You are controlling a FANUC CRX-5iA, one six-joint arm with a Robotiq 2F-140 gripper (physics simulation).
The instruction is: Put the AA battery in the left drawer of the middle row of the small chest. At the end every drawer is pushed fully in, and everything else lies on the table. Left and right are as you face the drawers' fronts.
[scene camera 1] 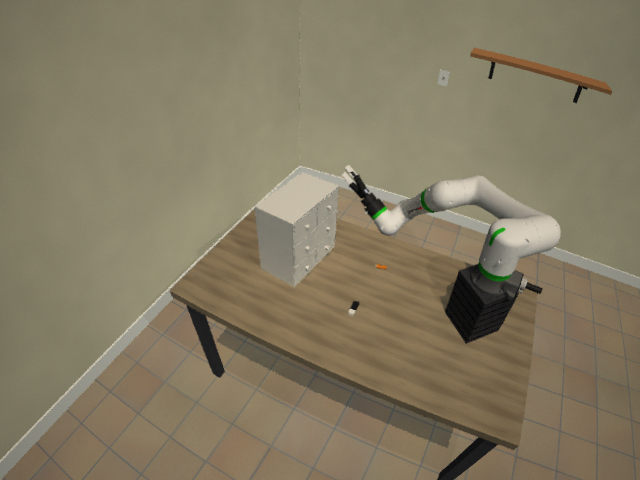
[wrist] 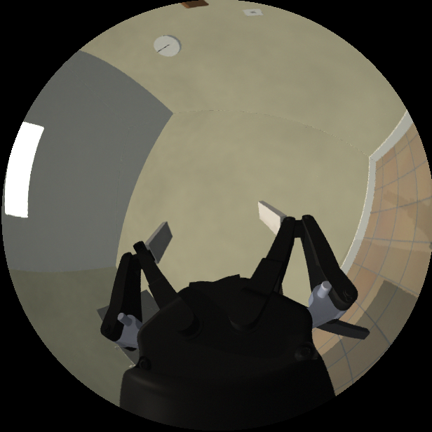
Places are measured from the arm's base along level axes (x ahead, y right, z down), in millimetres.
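Pixels of known places: gripper, between the fingertips: (scene camera 1: 345,170); arm's base, origin of its link: (scene camera 1: 490,279).
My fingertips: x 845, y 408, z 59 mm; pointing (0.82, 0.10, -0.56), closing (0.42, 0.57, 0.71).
Note:
For each thing: its middle in the pictures, then the offset to it from my fingertips. "spot": a spot on its surface instead. Level surfaces: height alone.
- small white chest, middle of its body: (scene camera 1: 298,228) dx -62, dy -488, dz +27 mm
- middle row, a spot on its surface: (scene camera 1: 301,251) spot: dx -153, dy -593, dz +29 mm
- small orange cylinder, middle of its body: (scene camera 1: 380,266) dx -397, dy -337, dz +187 mm
- white object, middle of its body: (scene camera 1: 353,308) dx -412, dy -606, dz +188 mm
- wooden table, height of its surface: dz +194 mm
The small white chest (scene camera 1: 275,242) stands at the table's left end, its drawer fronts facing right in the scene view. All drawers look shut. The left drawer of the middle row (scene camera 1: 301,251) is on the side nearer the camera. A small orange cylinder (scene camera 1: 381,267), which looks like the AA battery, lies on the table right of the chest; it is too small to be sure. My gripper (scene camera 1: 347,173) (wrist: 213,219) is open and empty, raised beyond the chest's far right side, with its fingers tilted upward. The battery and chest cannot be made out in the wrist view.
A small black and white object (scene camera 1: 353,308) lies on the wooden table (scene camera 1: 413,356), nearer the camera than the orange cylinder. The arm's black base stands at the table's right end. A wooden shelf (scene camera 1: 540,69) is on the wall. A round clock (wrist: 167,46) shows in the wrist view.

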